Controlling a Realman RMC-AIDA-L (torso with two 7-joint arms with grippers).
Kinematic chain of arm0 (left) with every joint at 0, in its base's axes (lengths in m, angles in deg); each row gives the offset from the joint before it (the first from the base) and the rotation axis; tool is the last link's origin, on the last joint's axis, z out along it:
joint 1: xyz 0 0 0.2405 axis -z
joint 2: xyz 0 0 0 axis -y
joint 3: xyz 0 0 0.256 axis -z
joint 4: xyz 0 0 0 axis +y
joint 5: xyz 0 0 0.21 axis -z
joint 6: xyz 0 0 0 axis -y
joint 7: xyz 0 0 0.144 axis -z
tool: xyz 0 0 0
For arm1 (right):
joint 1: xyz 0 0 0.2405 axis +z
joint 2: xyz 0 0 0 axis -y
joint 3: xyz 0 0 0.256 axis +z
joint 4: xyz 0 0 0 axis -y
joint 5: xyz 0 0 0.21 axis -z
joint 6: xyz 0 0 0 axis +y
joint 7: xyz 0 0 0.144 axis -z
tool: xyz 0 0 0
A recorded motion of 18 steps. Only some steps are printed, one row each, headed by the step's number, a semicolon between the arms.
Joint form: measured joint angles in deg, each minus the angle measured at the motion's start. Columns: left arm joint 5, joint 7, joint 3, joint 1, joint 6, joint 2, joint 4; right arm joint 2, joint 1, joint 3, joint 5, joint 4, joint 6, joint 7.
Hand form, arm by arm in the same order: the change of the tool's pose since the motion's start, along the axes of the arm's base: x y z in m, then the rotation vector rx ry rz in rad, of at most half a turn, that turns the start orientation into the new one. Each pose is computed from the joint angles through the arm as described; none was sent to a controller.
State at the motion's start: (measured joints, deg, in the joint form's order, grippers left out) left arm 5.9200 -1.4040 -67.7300 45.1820 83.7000 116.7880 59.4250; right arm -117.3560 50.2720 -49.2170 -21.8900 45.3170 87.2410 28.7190
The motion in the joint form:
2: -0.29 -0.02 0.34 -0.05 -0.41 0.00 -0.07; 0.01 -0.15 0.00 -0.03 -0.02 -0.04 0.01
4: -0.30 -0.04 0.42 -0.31 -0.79 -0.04 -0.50; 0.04 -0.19 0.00 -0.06 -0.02 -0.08 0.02
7: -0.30 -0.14 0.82 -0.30 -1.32 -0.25 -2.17; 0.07 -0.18 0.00 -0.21 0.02 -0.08 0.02
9: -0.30 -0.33 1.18 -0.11 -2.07 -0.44 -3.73; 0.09 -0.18 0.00 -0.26 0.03 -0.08 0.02
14: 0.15 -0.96 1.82 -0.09 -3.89 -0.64 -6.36; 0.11 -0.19 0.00 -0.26 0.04 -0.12 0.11
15: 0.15 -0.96 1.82 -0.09 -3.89 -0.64 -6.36; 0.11 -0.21 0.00 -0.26 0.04 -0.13 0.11
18: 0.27 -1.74 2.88 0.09 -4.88 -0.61 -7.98; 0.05 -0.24 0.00 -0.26 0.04 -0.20 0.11
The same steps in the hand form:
2: -0.0012 0.0008 0.0012 0.0081 0.0011 -0.0008; 0.0010 -0.0005 0.0000 0.0005 0.0003 -0.0024
4: -0.0046 -0.0001 0.0007 0.0093 0.0009 0.0053; 0.0013 -0.0004 0.0002 0.0016 0.0004 -0.0026
7: -0.0110 -0.0014 -0.0007 0.0044 -0.0002 0.0241; 0.0009 -0.0002 0.0004 0.0028 0.0026 -0.0018
9: -0.0156 -0.0015 -0.0020 0.0012 -0.0009 0.0338; 0.0008 -0.0001 0.0006 0.0033 0.0032 -0.0016
14: -0.0241 -0.0021 -0.0059 -0.0035 -0.0110 0.0447; 0.0009 0.0001 0.0008 0.0038 0.0027 0.0001
15: -0.0241 -0.0021 -0.0059 -0.0035 -0.0110 0.0447; 0.0011 0.0000 0.0008 0.0039 0.0026 -0.0002
18: -0.0287 -0.0025 -0.0083 -0.0073 -0.0224 0.0510; 0.0011 -0.0001 0.0004 0.0043 0.0031 -0.0003

